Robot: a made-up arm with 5 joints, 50 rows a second.
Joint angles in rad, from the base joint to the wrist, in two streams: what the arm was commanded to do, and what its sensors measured. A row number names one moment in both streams.
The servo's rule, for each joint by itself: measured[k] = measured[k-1] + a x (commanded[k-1-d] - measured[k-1]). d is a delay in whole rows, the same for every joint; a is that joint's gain. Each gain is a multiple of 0.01, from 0.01 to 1. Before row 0 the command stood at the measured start. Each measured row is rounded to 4 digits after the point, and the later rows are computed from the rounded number. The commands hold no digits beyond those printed.
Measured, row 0:
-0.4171 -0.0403 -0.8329 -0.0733 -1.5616
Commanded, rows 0 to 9:
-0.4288 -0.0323 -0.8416 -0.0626 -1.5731
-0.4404 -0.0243 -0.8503 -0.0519 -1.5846
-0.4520 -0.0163 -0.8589 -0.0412 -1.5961
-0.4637 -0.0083 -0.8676 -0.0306 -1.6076
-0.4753 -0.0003 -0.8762 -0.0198 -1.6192
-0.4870 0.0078 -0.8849 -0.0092 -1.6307
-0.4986 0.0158 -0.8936 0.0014 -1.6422
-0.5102 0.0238 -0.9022 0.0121 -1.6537
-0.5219 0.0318 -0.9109 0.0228 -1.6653
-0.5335 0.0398 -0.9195 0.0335 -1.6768
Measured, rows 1 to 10:
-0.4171 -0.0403 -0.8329 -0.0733 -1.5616
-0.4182 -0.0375 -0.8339 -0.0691 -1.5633
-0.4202 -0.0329 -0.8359 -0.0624 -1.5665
-0.4231 -0.0271 -0.8387 -0.0541 -1.5709
-0.4268 -0.0205 -0.8422 -0.0449 -1.5764
-0.4312 -0.0134 -0.8463 -0.0351 -1.5828
-0.4362 -0.0060 -0.8509 -0.0250 -1.5900
-0.4418 0.0016 -0.8560 -0.0147 -1.5978
-0.4480 0.0094 -0.8615 -0.0042 -1.6062
-0.4547 0.0172 -0.8674 0.0063 -1.6151
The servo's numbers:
d 1
a 0.09 0.35 0.12 0.39 0.15

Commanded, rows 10 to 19:
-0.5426 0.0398 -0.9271 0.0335 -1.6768
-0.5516 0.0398 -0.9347 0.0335 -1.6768
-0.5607 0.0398 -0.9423 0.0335 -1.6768
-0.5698 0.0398 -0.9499 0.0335 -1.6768
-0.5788 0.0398 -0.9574 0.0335 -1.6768
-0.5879 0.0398 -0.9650 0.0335 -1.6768
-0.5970 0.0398 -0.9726 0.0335 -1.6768
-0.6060 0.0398 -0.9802 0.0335 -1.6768
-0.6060 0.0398 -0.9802 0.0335 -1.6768
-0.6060 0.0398 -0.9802 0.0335 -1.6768
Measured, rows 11 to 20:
-0.4618 0.0251 -0.8737 0.0169 -1.6244
-0.4691 0.0302 -0.8801 0.0234 -1.6323
-0.4765 0.0336 -0.8867 0.0273 -1.6390
-0.4841 0.0358 -0.8934 0.0297 -1.6447
-0.4918 0.0372 -0.9002 0.0312 -1.6495
-0.4996 0.0381 -0.9071 0.0321 -1.6536
-0.5075 0.0387 -0.9140 0.0326 -1.6571
-0.5156 0.0391 -0.9210 0.0330 -1.6601
-0.5237 0.0393 -0.9281 0.0332 -1.6626
-0.5311 0.0395 -0.9344 0.0333 -1.6647

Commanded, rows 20 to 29:
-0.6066 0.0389 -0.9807 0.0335 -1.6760
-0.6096 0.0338 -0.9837 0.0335 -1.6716
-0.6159 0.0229 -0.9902 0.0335 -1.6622
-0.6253 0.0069 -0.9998 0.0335 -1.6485
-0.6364 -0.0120 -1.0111 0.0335 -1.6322
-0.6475 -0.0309 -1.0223 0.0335 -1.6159
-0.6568 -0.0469 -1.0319 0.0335 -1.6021
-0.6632 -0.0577 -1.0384 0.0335 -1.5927
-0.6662 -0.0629 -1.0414 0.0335 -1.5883
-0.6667 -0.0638 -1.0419 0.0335 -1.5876
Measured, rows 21 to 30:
-0.5378 0.0396 -0.9399 0.0334 -1.6665
-0.5440 0.0394 -0.9448 0.0334 -1.6679
-0.5499 0.0374 -0.9495 0.0334 -1.6685
-0.5558 0.0323 -0.9544 0.0334 -1.6676
-0.5621 0.0234 -0.9598 0.0334 -1.6647
-0.5688 0.0110 -0.9660 0.0334 -1.6598
-0.5759 -0.0037 -0.9728 0.0334 -1.6532
-0.5832 -0.0188 -0.9799 0.0334 -1.6455
-0.5904 -0.0324 -0.9869 0.0334 -1.6376
-0.5972 -0.0431 -0.9934 0.0334 -1.6302

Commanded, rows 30 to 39:
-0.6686 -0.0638 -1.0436 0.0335 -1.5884
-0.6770 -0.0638 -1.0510 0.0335 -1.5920
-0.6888 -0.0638 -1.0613 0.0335 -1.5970
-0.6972 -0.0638 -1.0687 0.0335 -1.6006
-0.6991 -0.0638 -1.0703 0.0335 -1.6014
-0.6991 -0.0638 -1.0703 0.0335 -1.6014
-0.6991 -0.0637 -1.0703 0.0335 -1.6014
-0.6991 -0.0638 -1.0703 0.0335 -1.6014
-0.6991 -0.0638 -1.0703 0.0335 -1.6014
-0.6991 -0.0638 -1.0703 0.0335 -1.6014
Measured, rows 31 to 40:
-0.6035 -0.0503 -0.9992 0.0334 -1.6238
-0.6094 -0.0550 -1.0045 0.0334 -1.6185
-0.6155 -0.0581 -1.0101 0.0334 -1.6145
-0.6221 -0.0601 -1.0162 0.0334 -1.6119
-0.6289 -0.0614 -1.0225 0.0334 -1.6102
-0.6352 -0.0622 -1.0282 0.0334 -1.6089
-0.6410 -0.0628 -1.0333 0.0334 -1.6078
-0.6462 -0.0631 -1.0377 0.0334 -1.6068
-0.6510 -0.0633 -1.0416 0.0334 -1.6060
-0.6553 -0.0635 -1.0450 0.0334 -1.6053

